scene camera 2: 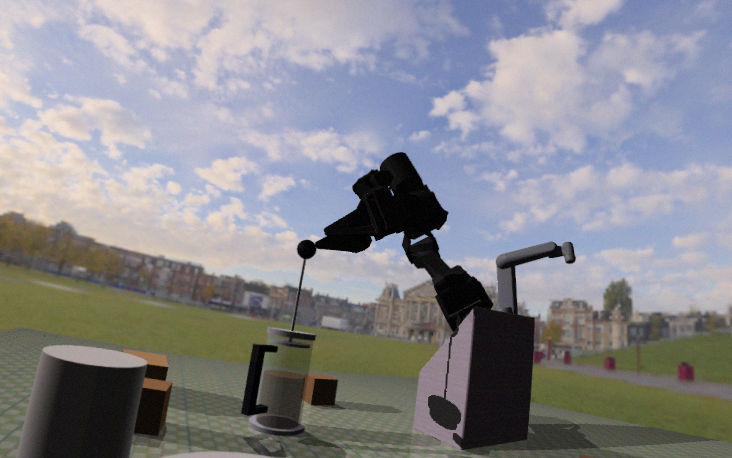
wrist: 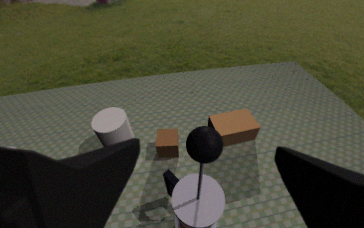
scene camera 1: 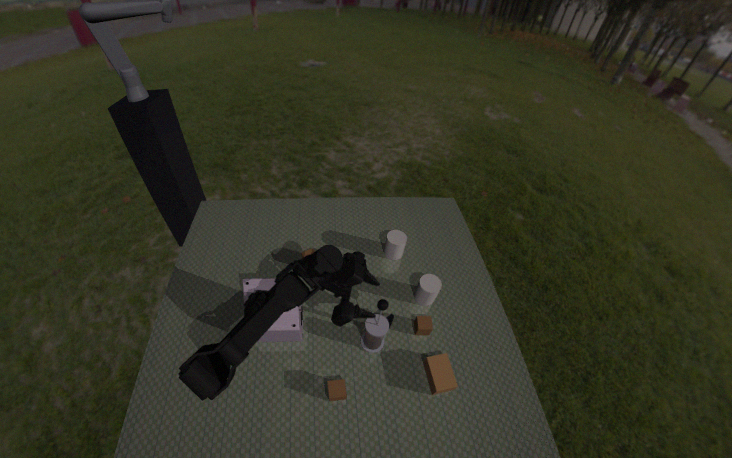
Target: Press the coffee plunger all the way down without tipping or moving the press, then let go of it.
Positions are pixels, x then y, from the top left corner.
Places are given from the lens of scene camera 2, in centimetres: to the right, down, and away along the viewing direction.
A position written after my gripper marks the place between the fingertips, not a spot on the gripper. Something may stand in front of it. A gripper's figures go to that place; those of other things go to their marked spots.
my gripper (scene camera 2: 319, 239): -7, 2, 53
coffee press (scene camera 2: 278, 373): -12, 19, 43
